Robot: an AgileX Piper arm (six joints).
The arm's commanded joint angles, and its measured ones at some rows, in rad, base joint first. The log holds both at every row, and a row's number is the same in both.
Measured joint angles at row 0:
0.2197, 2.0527, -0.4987, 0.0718, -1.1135, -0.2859
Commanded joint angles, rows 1 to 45:
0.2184, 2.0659, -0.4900, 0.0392, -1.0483, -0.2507
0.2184, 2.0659, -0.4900, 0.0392, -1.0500, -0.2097
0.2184, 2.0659, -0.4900, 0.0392, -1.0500, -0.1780
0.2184, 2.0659, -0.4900, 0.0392, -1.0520, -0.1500
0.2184, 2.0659, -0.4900, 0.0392, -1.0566, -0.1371
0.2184, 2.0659, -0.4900, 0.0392, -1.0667, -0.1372
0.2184, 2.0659, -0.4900, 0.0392, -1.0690, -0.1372
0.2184, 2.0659, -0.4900, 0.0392, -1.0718, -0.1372
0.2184, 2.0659, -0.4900, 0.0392, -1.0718, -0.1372
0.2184, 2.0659, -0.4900, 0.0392, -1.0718, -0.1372
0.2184, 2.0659, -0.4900, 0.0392, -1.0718, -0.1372
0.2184, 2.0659, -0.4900, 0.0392, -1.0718, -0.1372
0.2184, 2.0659, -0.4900, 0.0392, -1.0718, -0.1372
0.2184, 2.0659, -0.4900, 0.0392, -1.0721, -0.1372
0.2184, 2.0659, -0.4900, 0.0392, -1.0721, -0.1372
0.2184, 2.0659, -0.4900, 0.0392, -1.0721, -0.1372
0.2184, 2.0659, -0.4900, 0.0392, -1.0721, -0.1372
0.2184, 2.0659, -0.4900, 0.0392, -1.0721, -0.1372
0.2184, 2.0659, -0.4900, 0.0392, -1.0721, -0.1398
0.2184, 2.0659, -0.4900, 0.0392, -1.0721, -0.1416
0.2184, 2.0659, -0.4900, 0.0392, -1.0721, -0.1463
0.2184, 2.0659, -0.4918, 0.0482, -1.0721, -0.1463
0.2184, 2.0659, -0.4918, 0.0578, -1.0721, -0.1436
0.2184, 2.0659, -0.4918, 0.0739, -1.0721, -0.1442
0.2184, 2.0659, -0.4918, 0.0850, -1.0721, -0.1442
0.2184, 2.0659, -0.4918, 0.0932, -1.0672, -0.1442
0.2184, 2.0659, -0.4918, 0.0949, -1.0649, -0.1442
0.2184, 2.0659, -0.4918, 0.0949, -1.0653, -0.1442
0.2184, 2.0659, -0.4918, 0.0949, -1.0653, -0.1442
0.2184, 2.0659, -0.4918, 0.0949, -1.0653, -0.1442
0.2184, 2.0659, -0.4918, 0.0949, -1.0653, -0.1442
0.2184, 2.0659, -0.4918, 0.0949, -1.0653, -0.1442
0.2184, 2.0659, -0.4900, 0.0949, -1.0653, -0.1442
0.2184, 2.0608, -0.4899, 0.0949, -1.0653, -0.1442
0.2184, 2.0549, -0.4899, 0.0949, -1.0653, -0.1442
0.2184, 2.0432, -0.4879, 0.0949, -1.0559, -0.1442
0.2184, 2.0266, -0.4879, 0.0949, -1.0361, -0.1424
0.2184, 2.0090, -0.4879, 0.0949, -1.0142, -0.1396
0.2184, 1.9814, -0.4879, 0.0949, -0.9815, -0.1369
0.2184, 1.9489, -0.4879, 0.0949, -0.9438, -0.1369
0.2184, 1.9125, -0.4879, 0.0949, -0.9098, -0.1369
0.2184, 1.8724, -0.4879, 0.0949, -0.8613, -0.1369
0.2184, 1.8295, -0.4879, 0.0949, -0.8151, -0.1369
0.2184, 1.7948, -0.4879, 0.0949, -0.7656, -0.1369
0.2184, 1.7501, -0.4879, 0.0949, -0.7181, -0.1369
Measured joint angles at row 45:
0.2197, 1.8915, -0.4906, 0.0890, -0.8747, -0.1408
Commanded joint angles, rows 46 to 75:
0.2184, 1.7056, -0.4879, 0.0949, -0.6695, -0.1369
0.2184, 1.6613, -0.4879, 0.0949, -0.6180, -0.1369
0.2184, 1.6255, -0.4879, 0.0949, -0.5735, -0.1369
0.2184, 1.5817, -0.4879, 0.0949, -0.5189, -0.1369
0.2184, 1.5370, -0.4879, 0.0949, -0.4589, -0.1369
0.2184, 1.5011, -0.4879, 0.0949, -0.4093, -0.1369
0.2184, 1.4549, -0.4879, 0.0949, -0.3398, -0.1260
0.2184, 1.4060, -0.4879, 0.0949, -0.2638, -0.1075
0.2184, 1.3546, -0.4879, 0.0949, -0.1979, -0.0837
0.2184, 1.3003, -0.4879, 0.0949, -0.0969, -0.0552
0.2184, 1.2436, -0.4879, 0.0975, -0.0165, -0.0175
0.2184, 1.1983, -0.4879, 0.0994, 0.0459, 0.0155
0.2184, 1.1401, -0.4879, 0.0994, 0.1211, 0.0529
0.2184, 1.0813, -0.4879, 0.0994, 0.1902, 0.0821
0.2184, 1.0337, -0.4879, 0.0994, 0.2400, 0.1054
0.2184, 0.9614, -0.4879, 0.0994, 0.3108, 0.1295
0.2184, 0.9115, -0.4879, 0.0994, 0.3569, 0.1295
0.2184, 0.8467, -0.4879, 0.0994, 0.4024, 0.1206
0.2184, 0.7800, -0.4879, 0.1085, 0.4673, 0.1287
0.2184, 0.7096, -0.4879, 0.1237, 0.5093, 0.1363
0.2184, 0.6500, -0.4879, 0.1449, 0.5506, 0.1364
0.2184, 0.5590, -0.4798, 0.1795, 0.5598, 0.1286
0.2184, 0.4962, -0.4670, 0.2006, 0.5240, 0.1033
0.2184, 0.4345, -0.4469, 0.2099, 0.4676, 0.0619
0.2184, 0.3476, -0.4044, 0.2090, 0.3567, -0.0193
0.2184, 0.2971, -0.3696, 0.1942, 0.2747, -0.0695
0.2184, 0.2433, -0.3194, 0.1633, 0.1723, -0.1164
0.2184, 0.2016, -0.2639, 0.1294, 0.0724, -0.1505
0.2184, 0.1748, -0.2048, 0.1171, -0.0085, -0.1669
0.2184, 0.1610, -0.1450, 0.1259, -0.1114, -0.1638
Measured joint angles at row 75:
0.2197, 0.2568, -0.3212, 0.1641, 0.1999, -0.0702
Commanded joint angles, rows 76 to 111:
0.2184, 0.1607, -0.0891, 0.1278, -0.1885, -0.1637
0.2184, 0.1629, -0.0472, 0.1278, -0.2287, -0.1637
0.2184, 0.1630, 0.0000, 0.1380, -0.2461, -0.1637
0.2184, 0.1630, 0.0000, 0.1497, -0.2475, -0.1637
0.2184, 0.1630, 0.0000, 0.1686, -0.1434, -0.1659
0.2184, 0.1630, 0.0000, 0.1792, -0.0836, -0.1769
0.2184, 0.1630, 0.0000, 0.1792, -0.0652, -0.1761
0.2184, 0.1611, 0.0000, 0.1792, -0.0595, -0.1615
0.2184, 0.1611, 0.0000, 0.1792, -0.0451, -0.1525
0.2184, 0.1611, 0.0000, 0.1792, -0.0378, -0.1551
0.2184, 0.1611, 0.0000, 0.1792, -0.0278, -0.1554
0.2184, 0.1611, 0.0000, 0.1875, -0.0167, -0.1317
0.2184, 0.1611, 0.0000, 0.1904, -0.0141, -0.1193
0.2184, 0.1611, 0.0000, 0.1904, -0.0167, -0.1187
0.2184, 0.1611, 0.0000, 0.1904, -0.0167, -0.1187
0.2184, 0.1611, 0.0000, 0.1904, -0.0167, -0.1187
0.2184, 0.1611, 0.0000, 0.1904, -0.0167, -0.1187
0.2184, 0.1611, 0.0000, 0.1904, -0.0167, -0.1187
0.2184, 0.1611, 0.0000, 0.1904, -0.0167, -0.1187
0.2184, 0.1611, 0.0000, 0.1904, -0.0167, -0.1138
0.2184, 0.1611, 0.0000, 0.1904, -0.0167, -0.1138
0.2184, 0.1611, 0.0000, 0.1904, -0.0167, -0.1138
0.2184, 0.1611, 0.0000, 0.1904, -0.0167, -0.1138
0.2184, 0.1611, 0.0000, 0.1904, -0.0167, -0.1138
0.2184, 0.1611, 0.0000, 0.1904, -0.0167, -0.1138
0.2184, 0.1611, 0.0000, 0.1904, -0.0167, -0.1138
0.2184, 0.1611, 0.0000, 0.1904, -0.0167, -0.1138
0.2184, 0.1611, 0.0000, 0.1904, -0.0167, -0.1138
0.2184, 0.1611, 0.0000, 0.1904, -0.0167, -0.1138
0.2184, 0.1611, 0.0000, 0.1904, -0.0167, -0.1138
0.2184, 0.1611, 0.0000, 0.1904, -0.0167, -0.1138
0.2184, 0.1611, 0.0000, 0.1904, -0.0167, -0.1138
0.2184, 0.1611, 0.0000, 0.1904, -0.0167, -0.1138
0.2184, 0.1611, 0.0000, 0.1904, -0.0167, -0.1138
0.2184, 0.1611, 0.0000, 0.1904, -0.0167, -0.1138
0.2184, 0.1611, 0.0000, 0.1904, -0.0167, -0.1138
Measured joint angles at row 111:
0.2197, 0.1640, -0.0048, 0.1907, -0.0201, -0.1189
